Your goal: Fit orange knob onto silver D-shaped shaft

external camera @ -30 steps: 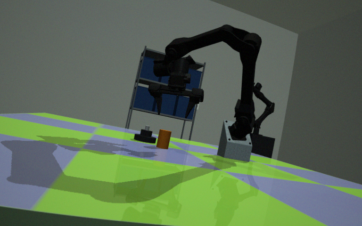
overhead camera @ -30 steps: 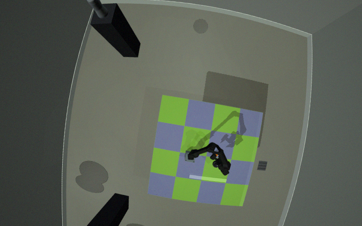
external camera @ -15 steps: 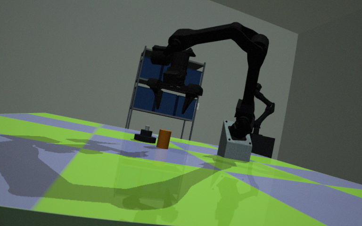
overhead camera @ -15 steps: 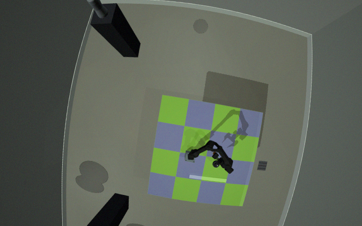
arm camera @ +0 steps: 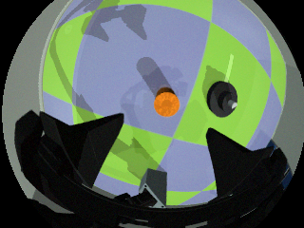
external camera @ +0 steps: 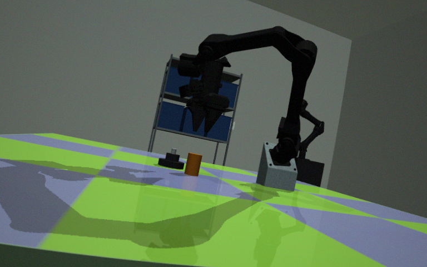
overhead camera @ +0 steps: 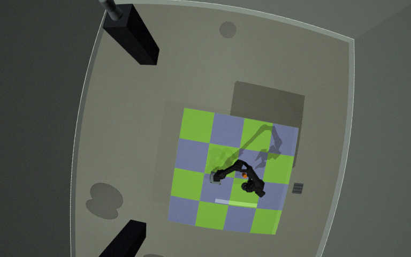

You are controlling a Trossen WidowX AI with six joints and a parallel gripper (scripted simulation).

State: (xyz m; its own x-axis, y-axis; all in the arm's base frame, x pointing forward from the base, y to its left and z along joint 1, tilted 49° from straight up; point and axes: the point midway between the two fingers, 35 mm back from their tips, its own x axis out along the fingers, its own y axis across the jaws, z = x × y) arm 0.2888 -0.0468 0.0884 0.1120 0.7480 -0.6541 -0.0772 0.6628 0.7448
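Now: the orange knob 8 cm below my gripper tip. Also, from my gripper tip: black round pedestal (13 cm to the right, 9 cm below, 4 cm ahead).
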